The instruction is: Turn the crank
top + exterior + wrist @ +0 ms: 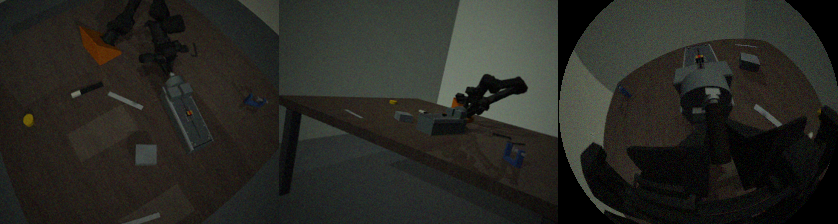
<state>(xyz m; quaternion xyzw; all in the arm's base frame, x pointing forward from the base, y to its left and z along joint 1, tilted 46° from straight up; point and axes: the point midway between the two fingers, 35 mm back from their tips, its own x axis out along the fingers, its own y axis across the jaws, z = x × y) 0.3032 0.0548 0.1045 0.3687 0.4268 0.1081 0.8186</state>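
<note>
Now: gripper tip 16 cm short of the red pointer, 2 cm to the left of it and 1 cm above it. The rest, counted from my gripper tip: grey block (20 cm ahead, 22 cm to the right, 8 cm below); then yellow disc (15 cm behind, 57 cm to the right, 9 cm below); then black-and-white marker (15 cm behind, 30 cm to the right, 9 cm below).
</note>
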